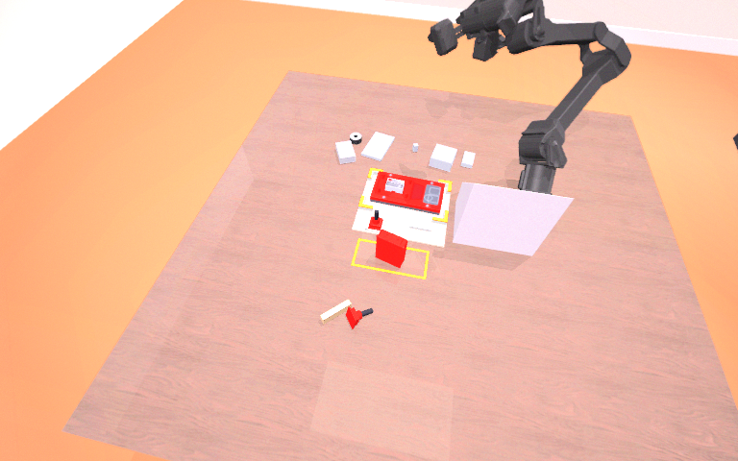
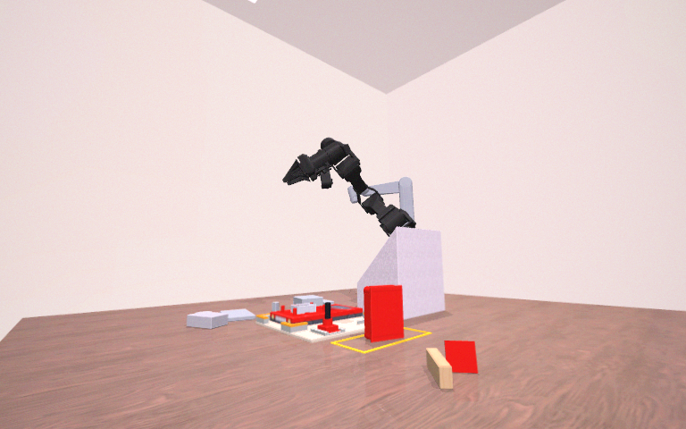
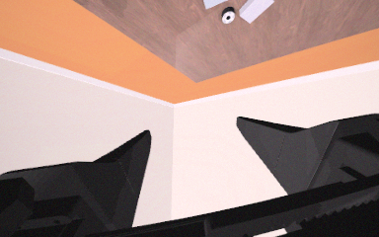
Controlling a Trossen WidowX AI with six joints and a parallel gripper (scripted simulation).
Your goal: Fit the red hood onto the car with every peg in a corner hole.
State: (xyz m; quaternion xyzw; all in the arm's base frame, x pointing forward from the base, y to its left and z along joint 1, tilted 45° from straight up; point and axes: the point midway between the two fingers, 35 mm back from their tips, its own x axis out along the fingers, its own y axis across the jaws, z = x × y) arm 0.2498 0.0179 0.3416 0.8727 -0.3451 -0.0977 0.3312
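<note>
My gripper tip is now 420 mm to the right of the red hood, 340 mm above it and 20 mm past it. The rest, counted from my gripper tip: white jig (370 mm below, 220 mm to the left); then wooden bar (600 mm to the left, 370 mm below, 50 mm ahead).
</note>
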